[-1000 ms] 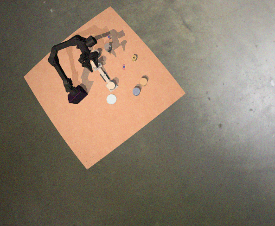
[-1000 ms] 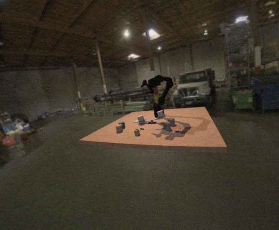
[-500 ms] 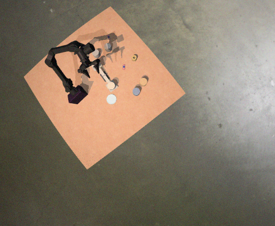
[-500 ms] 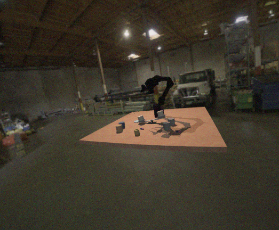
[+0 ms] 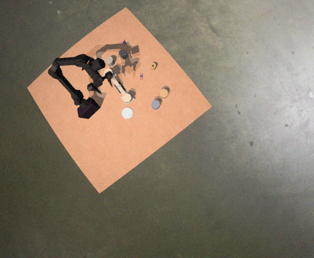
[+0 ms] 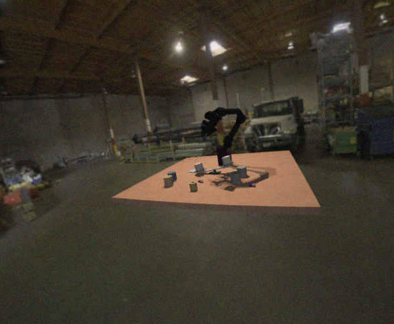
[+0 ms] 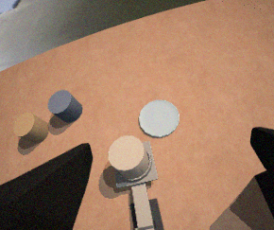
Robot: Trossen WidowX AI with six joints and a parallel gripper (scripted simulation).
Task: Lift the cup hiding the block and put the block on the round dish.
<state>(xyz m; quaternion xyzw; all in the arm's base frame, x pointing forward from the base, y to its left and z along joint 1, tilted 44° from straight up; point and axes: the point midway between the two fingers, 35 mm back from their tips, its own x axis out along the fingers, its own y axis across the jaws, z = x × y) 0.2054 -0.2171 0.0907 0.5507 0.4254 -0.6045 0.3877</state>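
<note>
My gripper tip is now 60 mm short of the cup, 90 mm to the left of it and 250 mm above it. Round my gripper tip: teal block (60 mm ahead, 70 mm to the right, 270 mm below); then balance beam (90 mm ahead, 60 mm to the left, 270 mm below); then balance (90 mm ahead, 60 mm to the left, 290 mm below).
</note>
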